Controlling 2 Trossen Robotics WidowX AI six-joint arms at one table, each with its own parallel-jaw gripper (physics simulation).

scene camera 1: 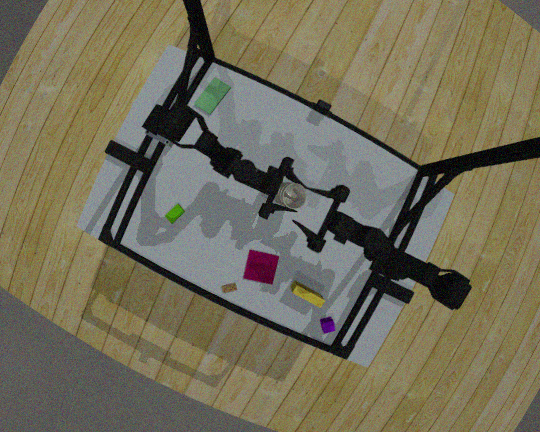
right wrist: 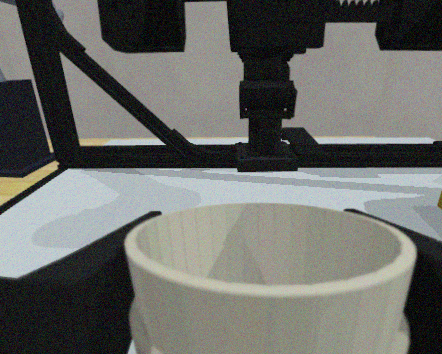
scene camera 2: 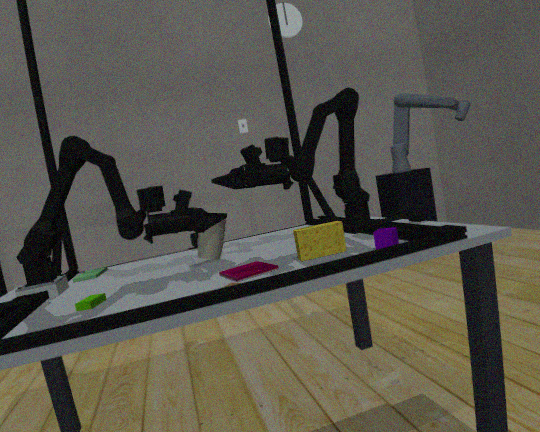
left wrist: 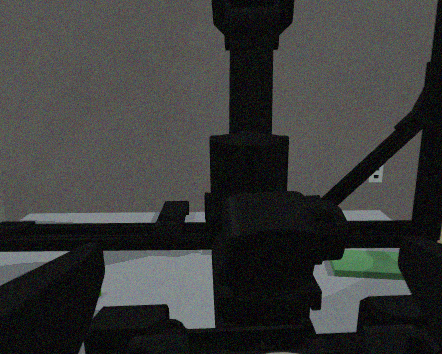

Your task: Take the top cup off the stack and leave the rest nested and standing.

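Seen in the pictures: left gripper, fingertip midpoint: (scene camera 1: 300,204) (scene camera 2: 213,180) (left wrist: 251,253); right gripper, fingertip midpoint: (scene camera 1: 302,200) (right wrist: 251,220) (scene camera 2: 224,215); left arm's base at its link origin: (scene camera 1: 388,262) (right wrist: 264,150) (scene camera 2: 359,222); right arm's base at its link origin: (scene camera 2: 41,281).
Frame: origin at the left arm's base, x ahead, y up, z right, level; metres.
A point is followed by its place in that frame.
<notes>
A cream cup stack (scene camera 1: 293,195) @[x 0.412, y 0.060, z 0.065 m] stands upright on the grey table near its middle; it also shows in scene camera 2 (scene camera 2: 212,238) @[x 0.436, y 0.043, z 0.025 m] and fills the right wrist view (right wrist: 255,281) @[x 0.393, y 0.072, z 0.059 m]. My right gripper (scene camera 1: 279,195) sits around the stack, a finger on each side of it, low on the table. Whether it presses the stack I cannot tell. My left gripper (scene camera 1: 308,233) (scene camera 2: 225,181) is raised above the table, apart from the stack and empty; its jaw gap is not clear.
A magenta flat block (scene camera 1: 261,266) @[x 0.405, y -0.014, z -0.185 m], a yellow block (scene camera 1: 309,293) @[x 0.234, y 0.048, z -0.196 m], a purple cube (scene camera 1: 327,325) @[x 0.116, y 0.018, z -0.284 m], a small tan piece (scene camera 1: 229,288) @[x 0.472, y -0.014, z -0.299 m], a lime block (scene camera 1: 175,213) @[x 0.737, y -0.007, z -0.141 m] and a green card (scene camera 1: 213,95) @[x 0.792, y -0.012, z 0.275 m] lie on the table. A black frame runs along its edges.
</notes>
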